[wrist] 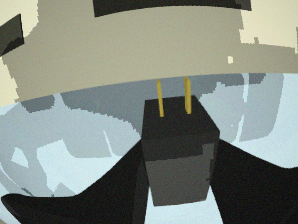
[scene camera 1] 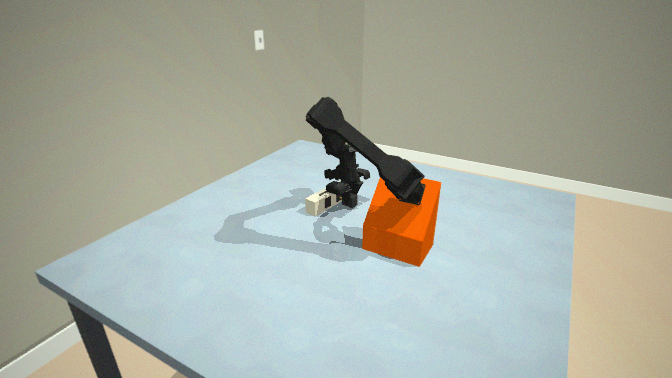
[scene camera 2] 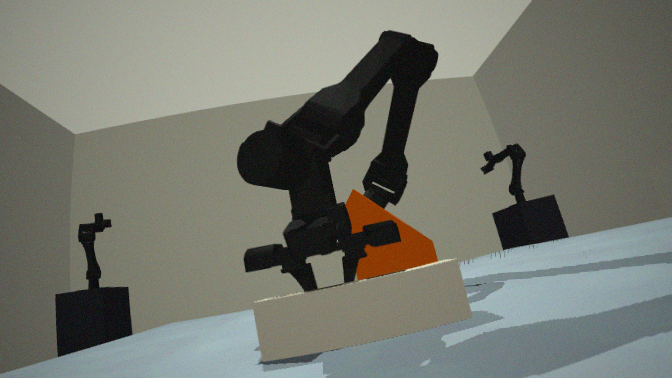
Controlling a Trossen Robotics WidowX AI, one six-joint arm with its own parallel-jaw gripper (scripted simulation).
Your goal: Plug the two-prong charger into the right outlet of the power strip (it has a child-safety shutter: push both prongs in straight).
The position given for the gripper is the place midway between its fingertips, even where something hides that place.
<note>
The gripper (scene camera 1: 349, 202) holds a two-prong charger (wrist: 180, 140).
The gripper shows as well in the wrist view (wrist: 173, 140).
</note>
